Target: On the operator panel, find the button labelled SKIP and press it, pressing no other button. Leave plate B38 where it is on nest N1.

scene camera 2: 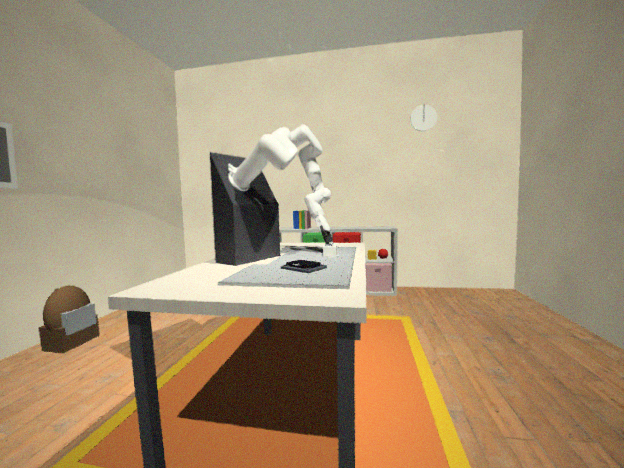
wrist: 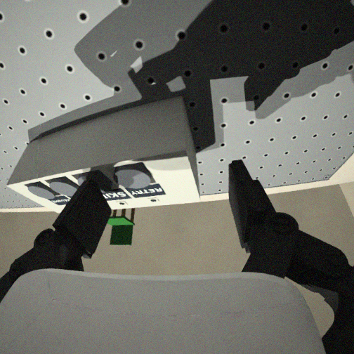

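Pixels of known places: gripper, between the fingertips: (scene camera 2: pixel 329 242); arm's base, origin of its link: (scene camera 2: pixel 238 181).
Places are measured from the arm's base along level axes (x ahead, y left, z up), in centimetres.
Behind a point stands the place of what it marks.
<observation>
The operator panel (scene camera 2: pixel 329 251) @[x 43.4, y -15.8, z -37.7 cm] (wrist: pixel 175 182) is a pale box with a row of round grey buttons. In the wrist view its labels appear upside down. The SKIP button (wrist: pixel 103 175) is in dark shadow, partly hidden by the left-hand finger. The RETRY button (wrist: pixel 134 176) is beside it, towards the panel's near end. My gripper (scene camera 2: pixel 328 242) @[x 49.2, y -2.4, z -34.5 cm] (wrist: pixel 161 188) is open and empty, close over the panel; whether a fingertip touches a button cannot be told. A dark nest-like holder (scene camera 2: pixel 303 265) @[x 20.5, y -42.1, z -38.1 cm] lies on the board; plate B38 and the N1 marking cannot be read.
The perforated grey board (scene camera 2: pixel 282 278) @[x 9.4, y -50.4, z -40.5 cm] (wrist: pixel 295 145) lies on the pale table (scene camera 2: pixel 166 288) @[x -31.1, y -42.3, z -41.8 cm]. The black arm mount (scene camera 2: pixel 239 226) @[x -1.7, y -10.3, z -22.7 cm] rises at the table's left side. A shelf unit (scene camera 2: pixel 395 261) stands beyond the table. The gripper's shadow falls across the board and panel.
</observation>
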